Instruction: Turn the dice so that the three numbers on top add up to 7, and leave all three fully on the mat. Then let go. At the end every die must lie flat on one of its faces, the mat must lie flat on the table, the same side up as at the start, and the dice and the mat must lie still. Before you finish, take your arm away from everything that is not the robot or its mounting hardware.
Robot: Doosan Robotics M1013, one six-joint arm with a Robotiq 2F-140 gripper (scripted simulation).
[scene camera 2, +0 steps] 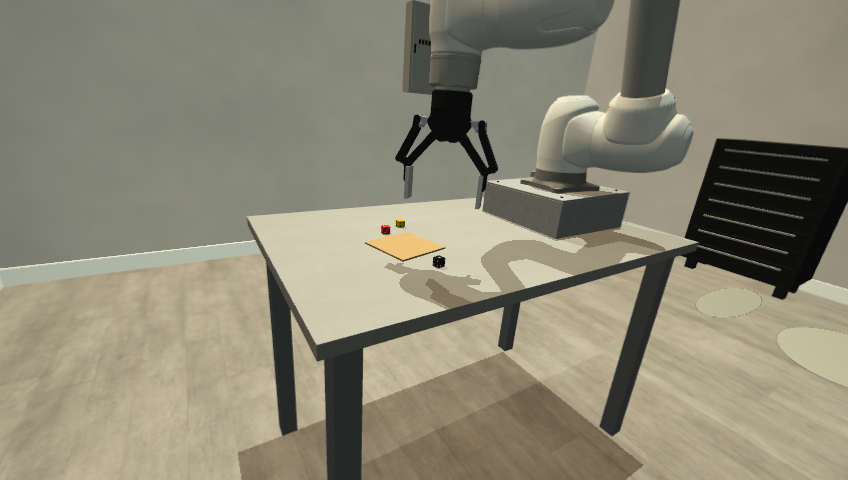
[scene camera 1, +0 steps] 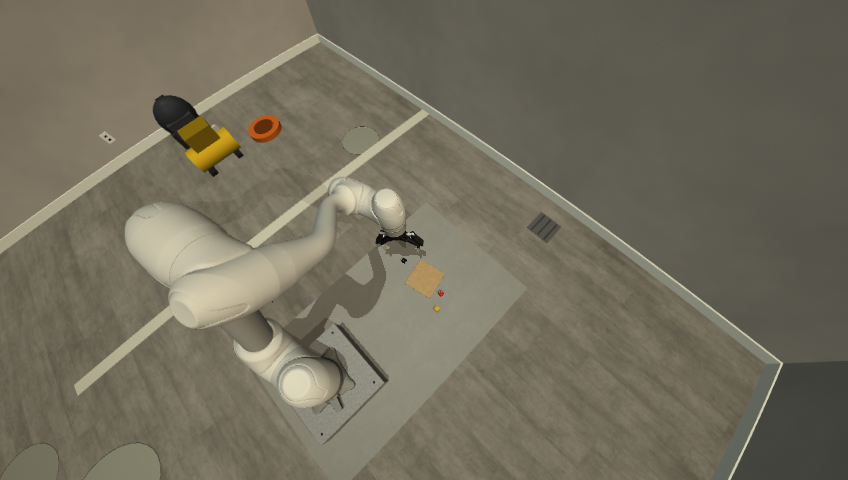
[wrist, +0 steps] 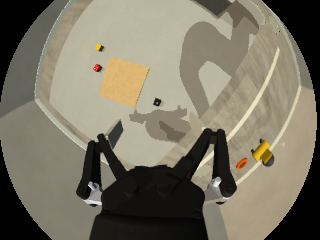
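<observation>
My gripper (scene camera 2: 441, 202) is there to see, and you'd also find my gripper (wrist: 154, 121). There's a tan square mat (scene camera 2: 404, 246) as well, and it's that same tan square mat (scene camera 1: 424, 278) and tan square mat (wrist: 123, 80) again.
</observation>
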